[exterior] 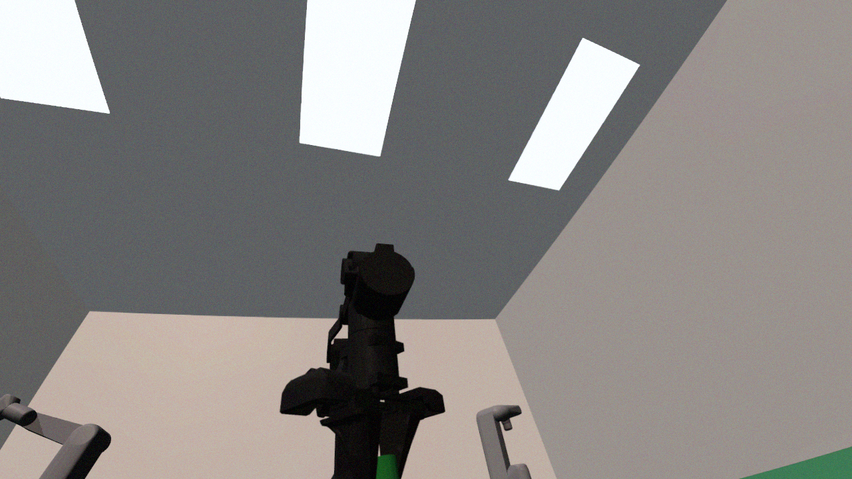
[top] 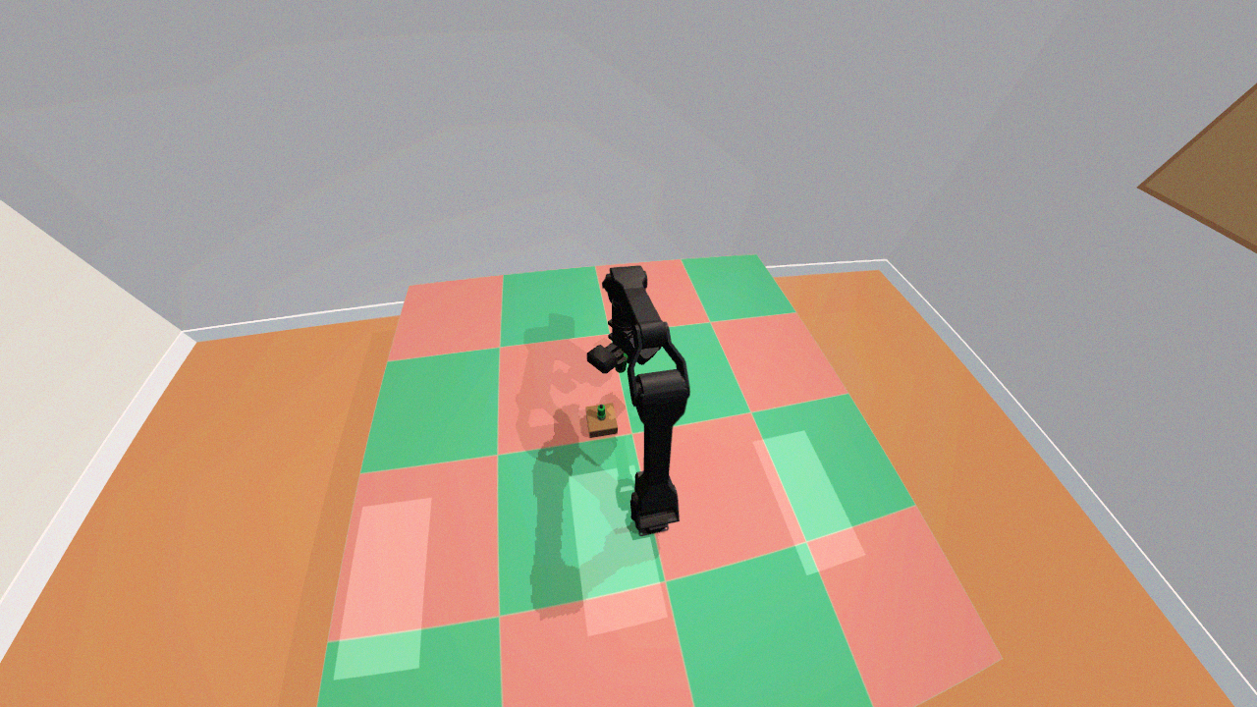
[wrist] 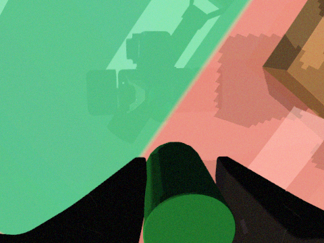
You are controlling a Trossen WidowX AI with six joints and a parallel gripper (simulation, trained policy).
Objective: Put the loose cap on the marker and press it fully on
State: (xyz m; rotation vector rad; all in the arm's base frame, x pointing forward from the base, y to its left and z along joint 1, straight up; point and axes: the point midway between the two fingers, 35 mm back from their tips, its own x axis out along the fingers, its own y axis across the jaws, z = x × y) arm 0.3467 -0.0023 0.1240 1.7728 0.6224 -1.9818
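Right now the green marker is 10 cm behind my gripper tip, 7 cm to the left of it and 2 cm below it. Also, from my gripper tip: brown holder block 10 cm behind, 7 cm to the left, 7 cm below; then green cap 1 cm ahead.
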